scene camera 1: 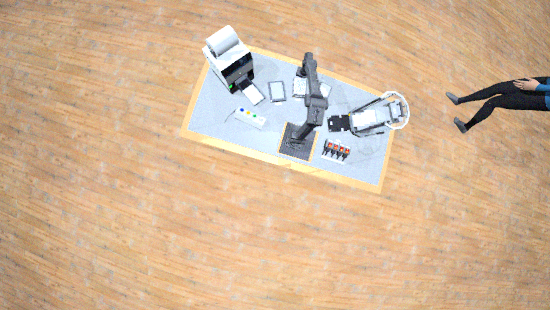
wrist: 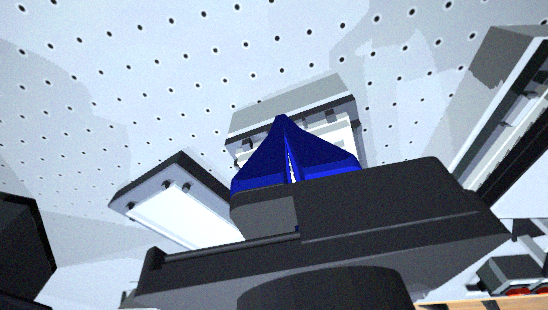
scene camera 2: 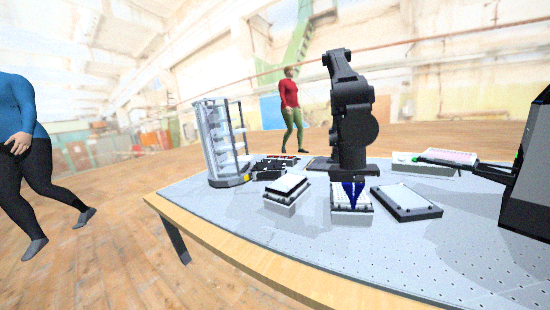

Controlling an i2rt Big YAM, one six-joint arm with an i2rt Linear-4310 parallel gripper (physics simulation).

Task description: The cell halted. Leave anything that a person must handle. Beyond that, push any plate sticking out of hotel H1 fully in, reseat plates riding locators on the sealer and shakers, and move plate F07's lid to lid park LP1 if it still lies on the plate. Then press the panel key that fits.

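Frame: origin at the arm's base, x left, y up, z ahead, level; metres.
Seen in the pictures: gripper, fingertip midpoint: (scene camera 1: 300, 76) (wrist: 281, 122) (scene camera 2: 353, 208); arm's base at its link origin: (scene camera 1: 293, 142) (scene camera 2: 338, 161).
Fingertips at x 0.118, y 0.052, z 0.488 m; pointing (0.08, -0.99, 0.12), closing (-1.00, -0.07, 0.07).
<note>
Offsets run from my fingertips to a thing's top centre.
My gripper (scene camera 2: 353, 206) (wrist: 281, 122) is shut and empty, its blue fingertips together over the middle device's white welled plate @[dx -0.021, dy +0.006, dz -0.075 m] (scene camera 1: 299, 88) (scene camera 2: 338, 190) (wrist: 341, 134). The fingers partly hide this plate, so its seating cannot be told. A dark-topped white plate @[dx -0.204, dy +0.019, dz -0.049 m] (scene camera 2: 287, 184) sits on the neighbouring device. A flat dark-framed holder (scene camera 1: 270, 92) (scene camera 2: 425, 215) (wrist: 117, 201) bears a pale clear piece. The white and black machine @[dx +0.490, dy +0.393, dz -0.140 m] (scene camera 1: 235, 67) has a plate @[dx +0.270, dy +0.069, dz -0.283 m] (scene camera 1: 253, 95) (scene camera 2: 450, 156) on its extended tray. The hotel @[dx -0.596, dy +0.356, dz -0.137 m] (scene camera 2: 228, 131) has several shelves. The key panel @[dx +0.242, dy +0.020, dz -0.429 m] (scene camera 1: 257, 121) (scene camera 2: 425, 169) has blue, yellow and green keys.
A black nest @[dx -0.404, dy +0.012, dz -0.226 m] (scene camera 1: 338, 123) (scene camera 2: 269, 168) stands before the hotel. A row of red-topped items @[dx -0.432, dy -0.011, dz -0.413 m] (scene camera 1: 337, 149) (scene camera 2: 281, 158) is near it. A person in blue (scene camera 1: 542, 95) (scene camera 2: 17, 107) stands beyond the hotel end of the table; a person in red (scene camera 2: 288, 93) stands behind.
</note>
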